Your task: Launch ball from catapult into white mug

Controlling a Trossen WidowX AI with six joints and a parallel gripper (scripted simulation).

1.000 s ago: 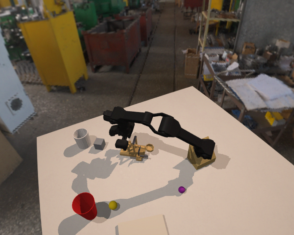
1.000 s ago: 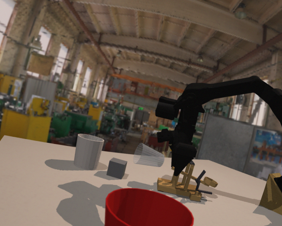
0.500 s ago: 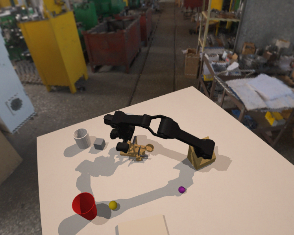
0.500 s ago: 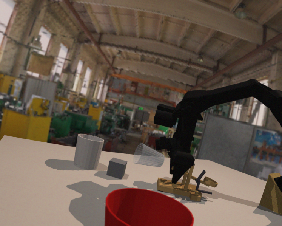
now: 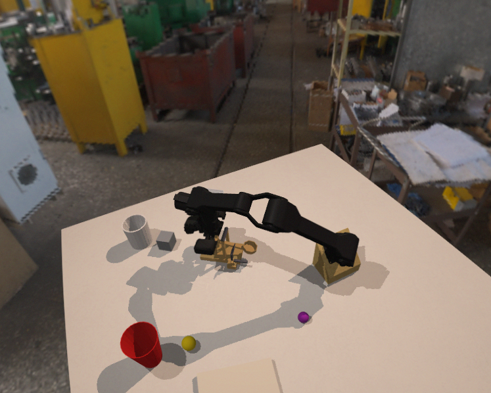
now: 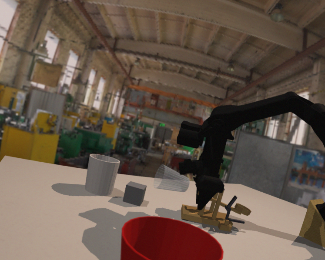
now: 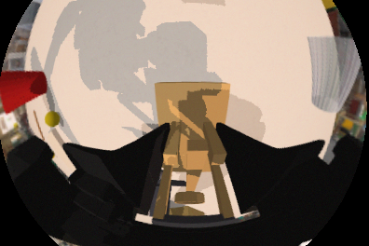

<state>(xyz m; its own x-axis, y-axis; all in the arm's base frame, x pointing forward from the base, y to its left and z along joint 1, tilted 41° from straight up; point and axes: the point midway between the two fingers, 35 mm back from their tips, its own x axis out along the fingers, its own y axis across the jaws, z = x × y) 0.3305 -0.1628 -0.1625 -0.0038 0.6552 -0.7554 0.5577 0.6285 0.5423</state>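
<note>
The purple ball lies 150 mm behind my gripper tip, 350 mm to the left of it and 20 mm below it. From my gripper tip the other things lie so: wooden catapult 50 mm behind, 50 mm to the left, 20 mm above; white mug 240 mm ahead, 170 mm to the right; dark grey cube 150 mm ahead, 110 mm to the right, 10 mm below.
</note>
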